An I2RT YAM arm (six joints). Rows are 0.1 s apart.
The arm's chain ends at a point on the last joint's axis. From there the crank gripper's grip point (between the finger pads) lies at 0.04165 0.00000 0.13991 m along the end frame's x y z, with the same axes.
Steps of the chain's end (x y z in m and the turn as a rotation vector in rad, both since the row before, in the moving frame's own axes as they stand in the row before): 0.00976 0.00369 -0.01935 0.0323 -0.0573 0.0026; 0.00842 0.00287 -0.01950 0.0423 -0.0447 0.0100; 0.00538 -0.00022 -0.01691 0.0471 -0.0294 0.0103; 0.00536 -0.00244 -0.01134 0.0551 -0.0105 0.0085; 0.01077 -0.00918 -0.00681 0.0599 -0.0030 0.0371; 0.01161 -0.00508 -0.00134 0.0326 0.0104 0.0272; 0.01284 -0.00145 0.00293 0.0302 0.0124 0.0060; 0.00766 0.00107 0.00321 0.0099 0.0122 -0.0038; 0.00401 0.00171 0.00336 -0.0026 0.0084 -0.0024
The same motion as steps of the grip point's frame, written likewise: 0.00169 -0.00077 -0.01727 0.0323 -0.0573 0.0026; 0.00216 -0.00270 -0.01790 0.0423 -0.0447 0.0100; 0.00128 -0.00643 -0.01589 0.0471 -0.0294 0.0103; 0.00392 -0.00981 -0.01111 0.0551 -0.0105 0.0085; 0.01048 -0.01602 -0.00689 0.0599 -0.0030 0.0371; 0.01311 -0.00848 -0.00184 0.0326 0.0104 0.0272; 0.01458 -0.00541 0.00234 0.0302 0.0124 0.0060; 0.00936 -0.00047 0.00268 0.0099 0.0122 -0.0038; 0.00518 0.00197 0.00300 -0.0026 0.0084 -0.0024
